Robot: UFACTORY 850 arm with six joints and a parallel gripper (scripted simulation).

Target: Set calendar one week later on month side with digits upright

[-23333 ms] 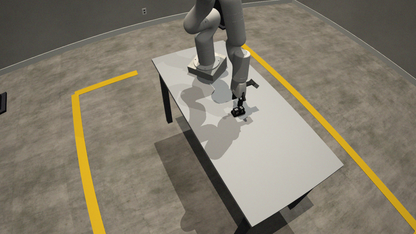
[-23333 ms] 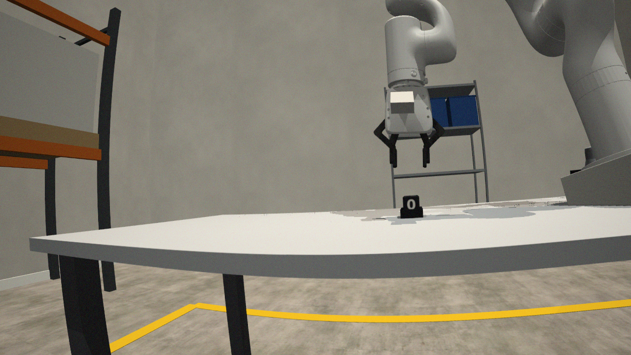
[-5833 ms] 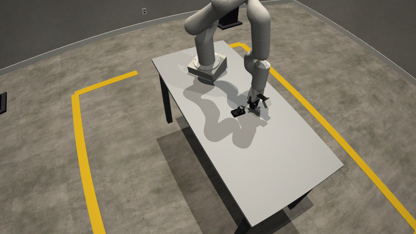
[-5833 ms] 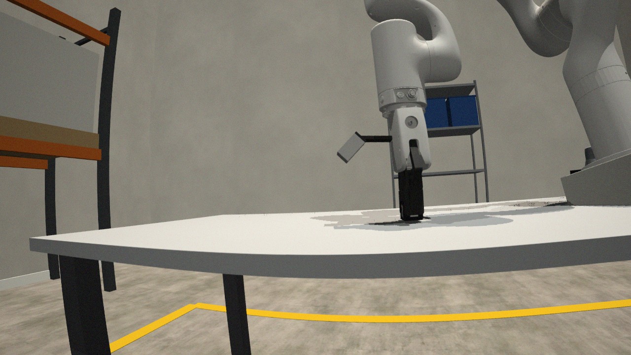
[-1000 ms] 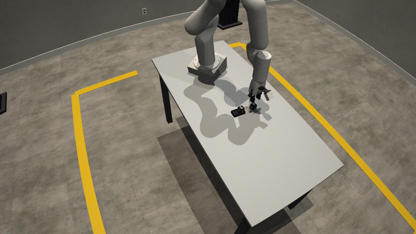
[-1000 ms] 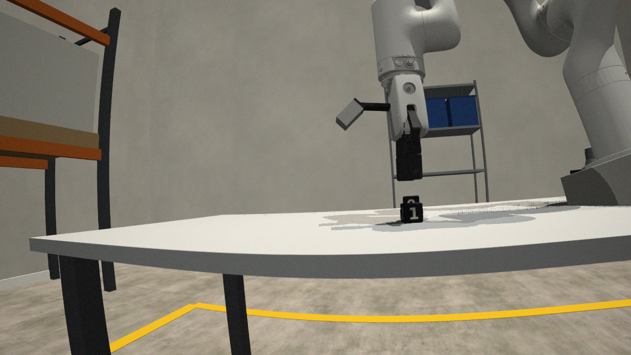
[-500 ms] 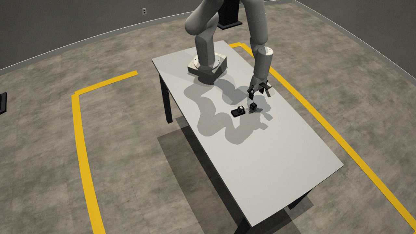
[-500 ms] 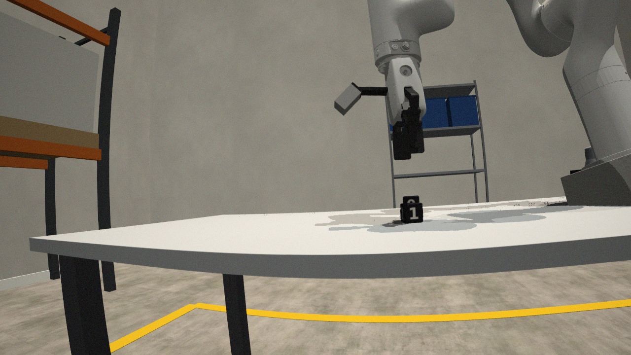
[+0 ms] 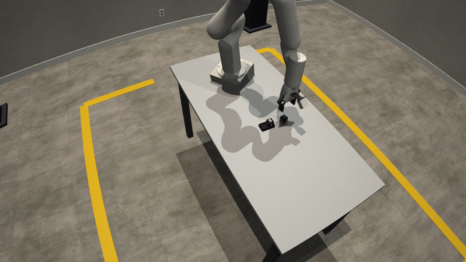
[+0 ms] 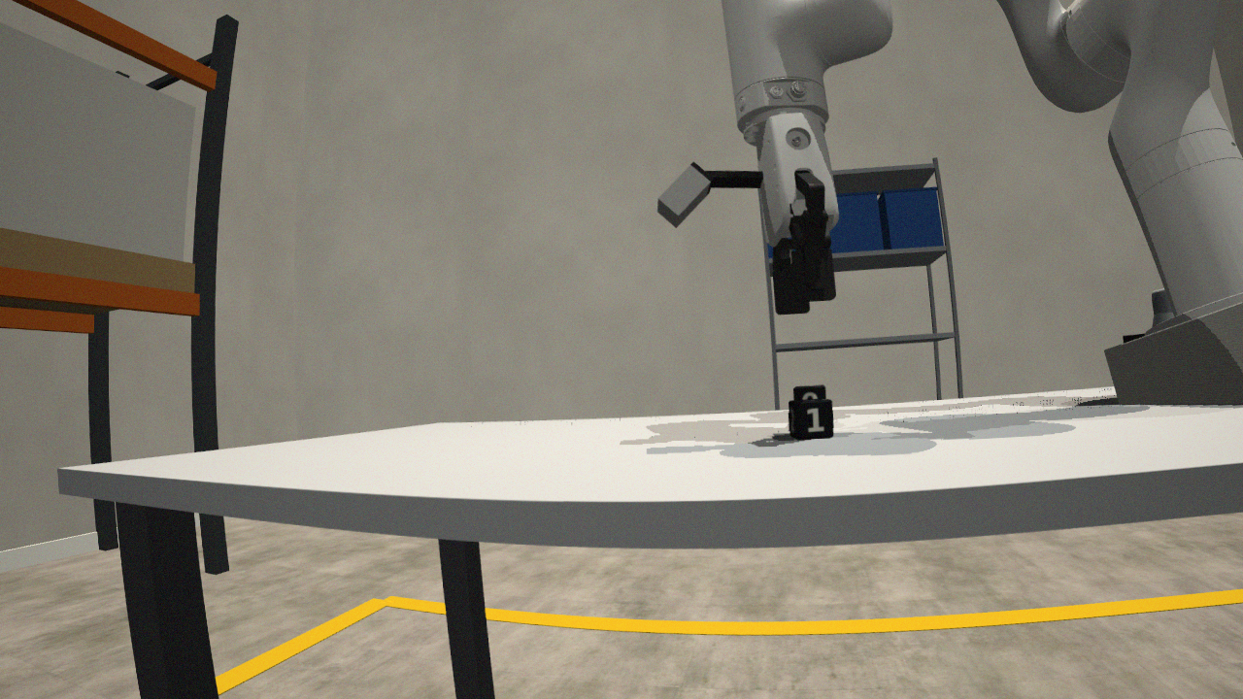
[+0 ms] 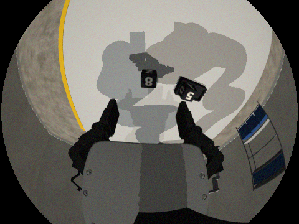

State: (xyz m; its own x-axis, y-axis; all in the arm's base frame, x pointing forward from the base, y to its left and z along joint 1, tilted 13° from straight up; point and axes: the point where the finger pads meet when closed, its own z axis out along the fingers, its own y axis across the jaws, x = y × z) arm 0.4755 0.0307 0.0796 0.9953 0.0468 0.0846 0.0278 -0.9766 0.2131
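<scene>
Now: hand 10 cm above the black cube. Round my hand: black tray: 11 cm to the right, 11 cm below, 2 cm behind.
</scene>
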